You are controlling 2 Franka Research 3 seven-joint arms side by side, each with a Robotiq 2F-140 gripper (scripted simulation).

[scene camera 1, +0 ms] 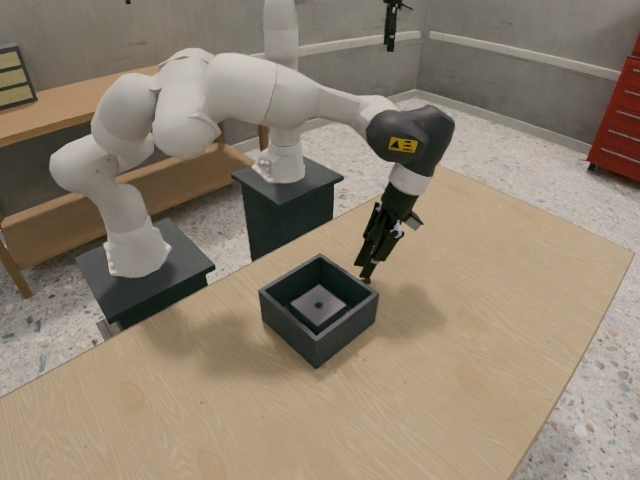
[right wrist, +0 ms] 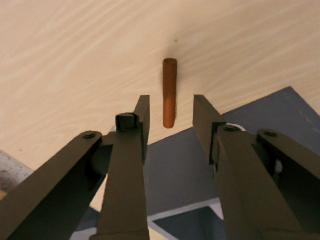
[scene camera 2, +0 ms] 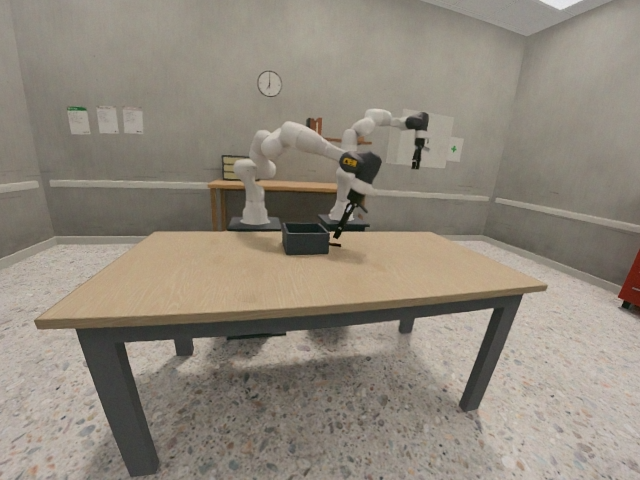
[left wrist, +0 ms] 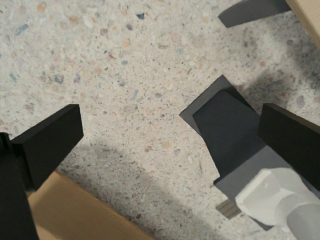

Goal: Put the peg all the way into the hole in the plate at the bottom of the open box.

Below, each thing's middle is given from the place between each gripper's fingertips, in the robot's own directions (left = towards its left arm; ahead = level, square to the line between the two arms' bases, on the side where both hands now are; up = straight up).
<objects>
My right gripper (scene camera 1: 361, 271) is now 7 cm above the brown peg (right wrist: 169, 64), 2 cm to the left of it and 2 cm past it. The rest, counted from my right hand: dark grey box (scene camera 1: 274, 298): 17 cm to the right, 5 cm below, 2 cm behind; grey plate (scene camera 1: 317, 309): 17 cm to the right, 3 cm below, 2 cm behind.
I see my left gripper 900 mm to the left of the brown peg, 430 mm short of it and 410 mm above it. The rest, counted from my left hand: dark grey box (1050 mm to the right, 430 mm ahead, 390 mm below); then grey plate (1050 mm to the right, 430 mm ahead, 370 mm below).
</objects>
